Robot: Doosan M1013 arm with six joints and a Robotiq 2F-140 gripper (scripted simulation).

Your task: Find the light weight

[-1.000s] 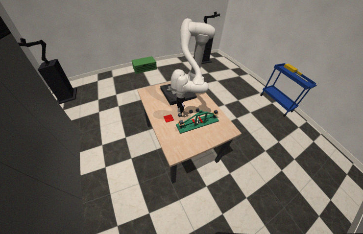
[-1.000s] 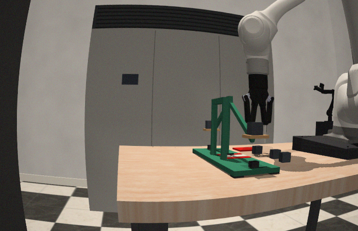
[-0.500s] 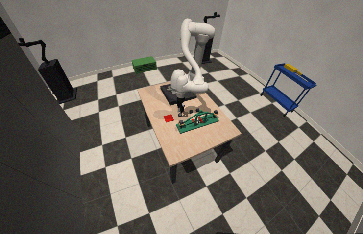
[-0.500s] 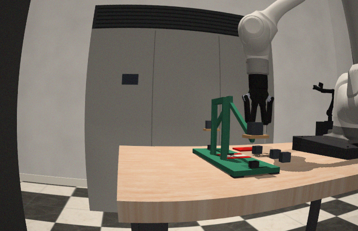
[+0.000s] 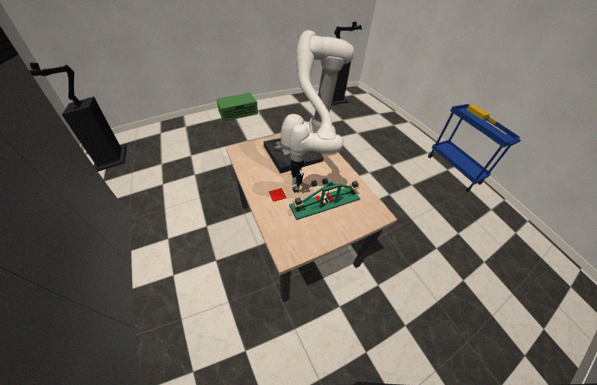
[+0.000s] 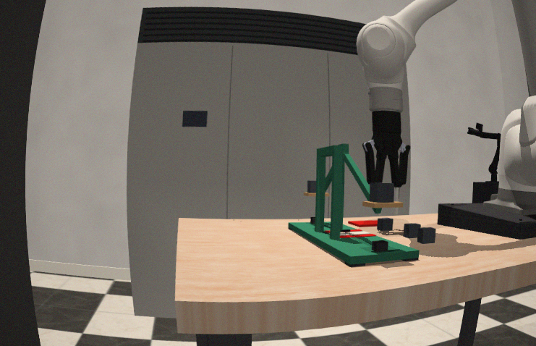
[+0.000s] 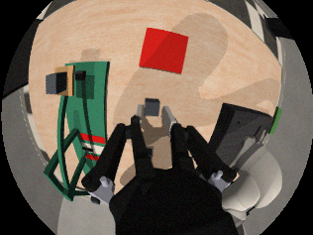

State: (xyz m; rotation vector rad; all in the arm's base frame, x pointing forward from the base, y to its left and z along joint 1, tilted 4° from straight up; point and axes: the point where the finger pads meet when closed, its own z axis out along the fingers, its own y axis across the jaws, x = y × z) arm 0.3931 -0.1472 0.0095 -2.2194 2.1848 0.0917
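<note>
Right now my hand is 1 cm past the flat red dish, 13 cm to the left of it and 7 cm above it. From my hand the other things lie so: green rocker balance (17 cm ahead, 13 cm to the left, 2 cm above).
</note>
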